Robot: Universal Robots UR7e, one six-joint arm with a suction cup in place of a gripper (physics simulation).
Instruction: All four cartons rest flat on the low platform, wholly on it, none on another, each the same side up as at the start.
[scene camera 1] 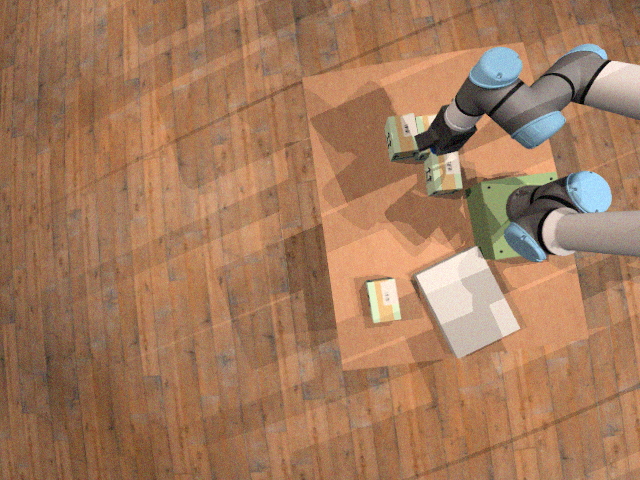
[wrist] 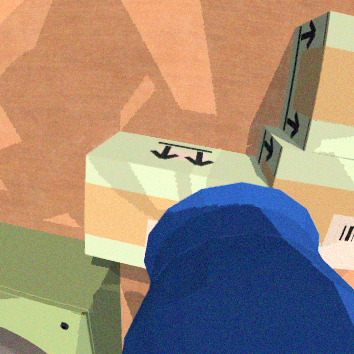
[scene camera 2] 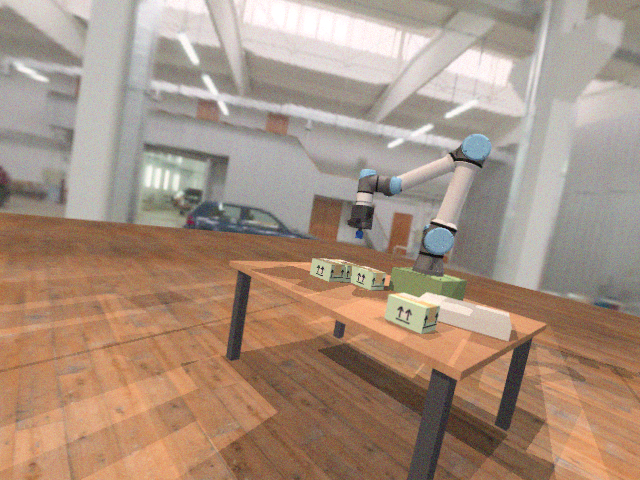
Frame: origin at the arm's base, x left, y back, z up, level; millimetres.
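Seen in the pictures: hand at its tool point: (wrist: 232,263) (scene camera 2: 358,238); arm's base at its link origin: (scene camera 2: 427,272).
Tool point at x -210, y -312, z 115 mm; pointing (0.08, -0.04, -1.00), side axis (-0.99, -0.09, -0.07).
Note:
Offsets run from my tool point to a thing's top centre. Level surfaces: height alone.
A green carton with an orange band {dx +441, dy -207, dz -140 mm} (scene camera 1: 383,299) (scene camera 2: 412,312) stands on the table left of the low white platform {dx +494, dy +85, dz -174 mm} (scene camera 1: 465,302) (scene camera 2: 483,321). Three similar cartons are grouped at the table's other end: one {dx -131, dy -37, dz -140 mm} (scene camera 1: 403,138) (scene camera 2: 321,269) (wrist: 327,85), one partly hidden by the arm (scene camera 1: 423,122) (wrist: 312,200), and one {dx +29, dy +82, dz -140 mm} (scene camera 1: 443,174) (scene camera 2: 367,277) (wrist: 125,200) nearest the green base. They stand close together; whether they touch is unclear. My suction gripper (scene camera 1: 433,150) (scene camera 2: 359,234) (wrist: 235,220) is open, its blue cup above this group with a gap below it. Its cup hides part of two cartons in the wrist view.
The green base block (scene camera 1: 479,222) (scene camera 2: 403,279) (wrist: 45,250) under the arm stands between the carton group and the platform. The wooden table {dz -222 mm} (scene camera 1: 361,248) (scene camera 2: 330,302) (wrist: 85,65) carries everything. Its edge runs a little beyond the lone carton.

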